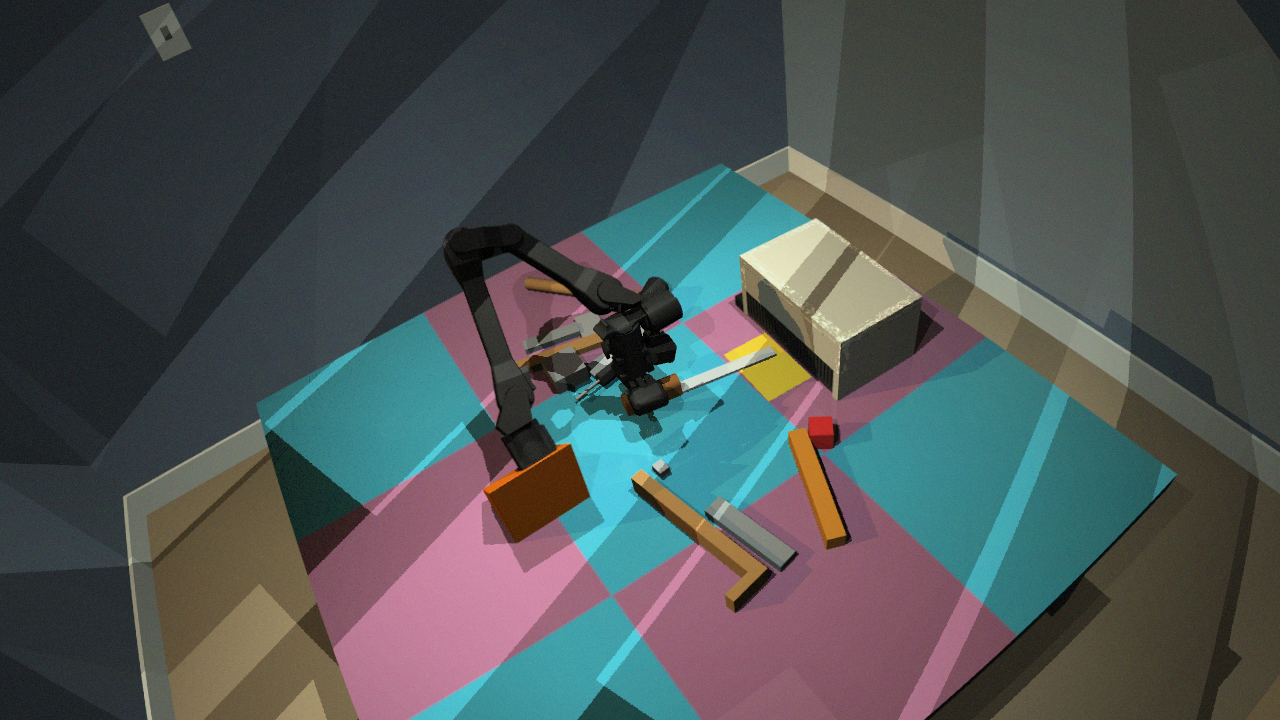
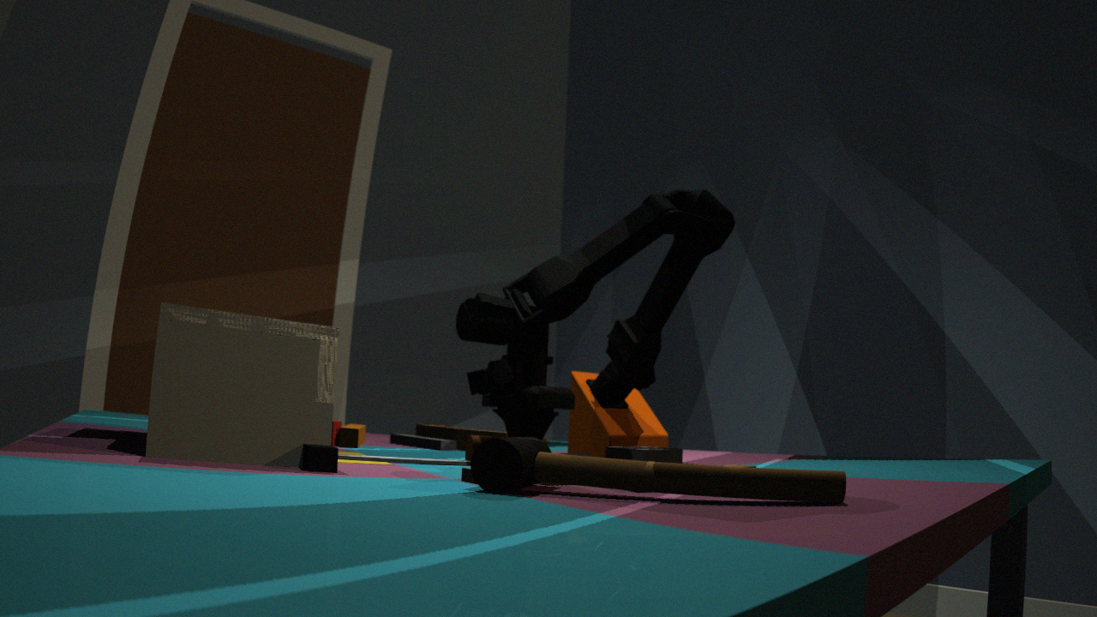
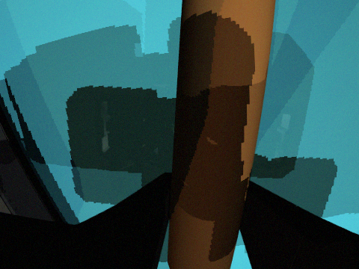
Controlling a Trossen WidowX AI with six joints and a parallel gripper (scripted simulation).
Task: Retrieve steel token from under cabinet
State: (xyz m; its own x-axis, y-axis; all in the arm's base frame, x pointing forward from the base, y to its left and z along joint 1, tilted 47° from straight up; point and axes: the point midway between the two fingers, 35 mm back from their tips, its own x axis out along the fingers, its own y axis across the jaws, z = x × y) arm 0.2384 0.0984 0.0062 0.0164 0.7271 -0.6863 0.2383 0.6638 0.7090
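My gripper tip is 100 mm to the right of the screwdriver and 20 mm past it. Also, from my gripper tip: long wooden stick: 220 mm to the left, 30 mm behind; then small grey cube: 150 mm to the right, 60 mm behind; then grey block: 160 mm to the left, 70 mm behind, 10 mm above.
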